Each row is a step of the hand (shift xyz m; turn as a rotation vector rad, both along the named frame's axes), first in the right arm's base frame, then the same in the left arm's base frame.
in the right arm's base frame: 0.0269 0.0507 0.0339 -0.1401 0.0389 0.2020
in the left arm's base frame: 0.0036 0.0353 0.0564 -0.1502 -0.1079 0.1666
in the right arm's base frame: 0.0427 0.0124 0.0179 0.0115 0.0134 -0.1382
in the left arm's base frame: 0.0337 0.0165 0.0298 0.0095 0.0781 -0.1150
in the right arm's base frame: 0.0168 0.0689 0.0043 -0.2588 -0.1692 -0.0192
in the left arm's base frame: -0.0120 0.0604 0.0355 -0.1699 -0.2181 -0.1397
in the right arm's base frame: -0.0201 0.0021 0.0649 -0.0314 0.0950 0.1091
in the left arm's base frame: -0.0213 -0.0348 0.0544 -0.0698 0.0176 0.1294
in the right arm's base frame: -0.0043 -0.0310 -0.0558 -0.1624 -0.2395 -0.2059
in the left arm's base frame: 0.0100 -0.0014 -0.0632 -0.0479 -0.1578 -0.3145
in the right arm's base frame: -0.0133 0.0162 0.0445 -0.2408 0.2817 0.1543
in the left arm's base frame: -0.0200 -0.0115 0.0434 -0.3373 0.0793 0.2028
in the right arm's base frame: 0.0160 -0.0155 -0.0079 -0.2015 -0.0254 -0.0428
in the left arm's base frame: 0.0211 -0.0037 -0.0101 -0.1736 -0.0697 -0.0900
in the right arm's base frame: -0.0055 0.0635 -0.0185 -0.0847 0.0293 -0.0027
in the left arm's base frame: -0.0296 0.0588 0.0084 -0.0893 -0.0034 -0.0079
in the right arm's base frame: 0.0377 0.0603 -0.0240 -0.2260 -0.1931 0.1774
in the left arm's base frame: 0.0115 0.0733 0.0111 -0.1364 -0.3165 0.0320
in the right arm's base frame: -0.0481 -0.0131 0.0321 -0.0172 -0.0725 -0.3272
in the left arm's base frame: -0.0399 -0.0418 0.0132 0.0230 0.0842 -0.3240
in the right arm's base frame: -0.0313 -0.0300 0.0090 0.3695 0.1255 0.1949
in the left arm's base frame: -0.0171 -0.0394 -0.0107 0.2835 0.1394 0.3008
